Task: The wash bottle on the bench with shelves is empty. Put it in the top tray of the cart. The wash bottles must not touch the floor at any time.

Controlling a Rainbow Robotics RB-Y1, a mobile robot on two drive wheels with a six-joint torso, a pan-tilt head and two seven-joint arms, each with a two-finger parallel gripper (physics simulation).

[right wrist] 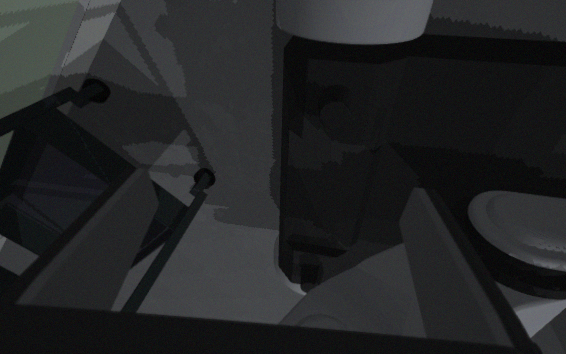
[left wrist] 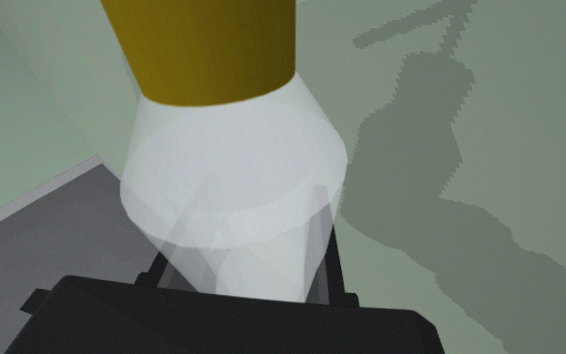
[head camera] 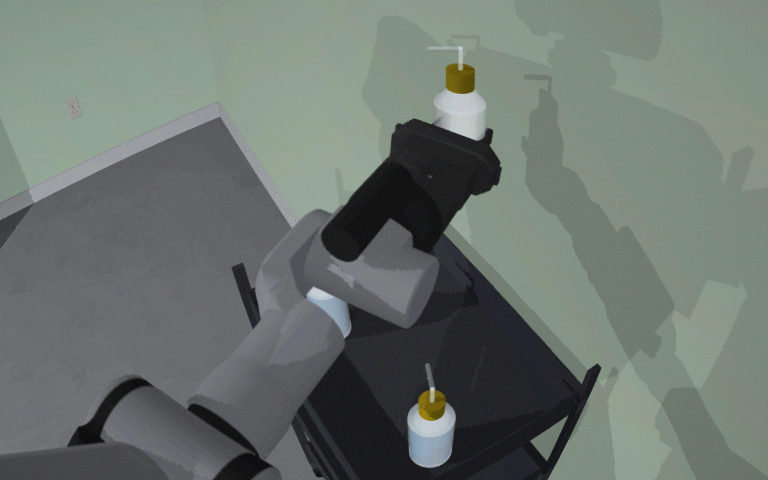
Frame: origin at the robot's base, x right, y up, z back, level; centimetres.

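Seen in the pictures: left gripper, between the fingertips: (left wrist: 265, 191) (head camera: 468, 127); right gripper, between the fingertips: (right wrist: 278, 195).
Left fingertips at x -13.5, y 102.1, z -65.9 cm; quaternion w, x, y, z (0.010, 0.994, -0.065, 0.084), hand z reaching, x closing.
A point is followed by its place in that frame.
My left gripper (head camera: 459, 125) @(x -13.5, y 102.1, z -65.9 cm) (left wrist: 265, 185) @(x -13.5, y 102.1, z -65.9 cm) is shut on the white, empty wash bottle (head camera: 459, 106) @(x -13.4, y 108.0, z -60.6 cm) (left wrist: 230, 160) with a yellow cap. It holds the bottle upright, high up near the wall, above the far part of the cart as seen in the head view. The dark cart's top tray (head camera: 498, 362) @(x -5.9, y 66.3, z -59.5 cm) lies below the arm. A wash bottle with bluish liquid (head camera: 431, 441) @(x -10.7, y 75.1, z -38.9 cm) stands at the tray's near end. Another bluish bottle (head camera: 337, 316) @(x -30.5, y 72.0, z -58.0 cm) is mostly hidden behind my left arm. My right gripper (right wrist: 278, 195) @(x 25.1, y 48.0, z -1.9 cm) is open, with nothing between its fingers. The bench does not show.
The cart's corner post (head camera: 586, 390) @(x 8.3, y 73.8, z -51.4 cm) (right wrist: 167, 255) @(x -14.1, y 25.9, z -27.4 cm) rises at the right in the head view. The green wall (head camera: 651, 186) @(x 9.3, y 105.2, z -56.6 cm) runs close along the cart's far side. Grey floor (head camera: 141, 271) @(x -141.7, y 0.1, z -109.3 cm) lies at the left. In the right wrist view, the robot's dark base (right wrist: 450, 110) @(x 16.4, y 16.9, z 14.7 cm) is close.
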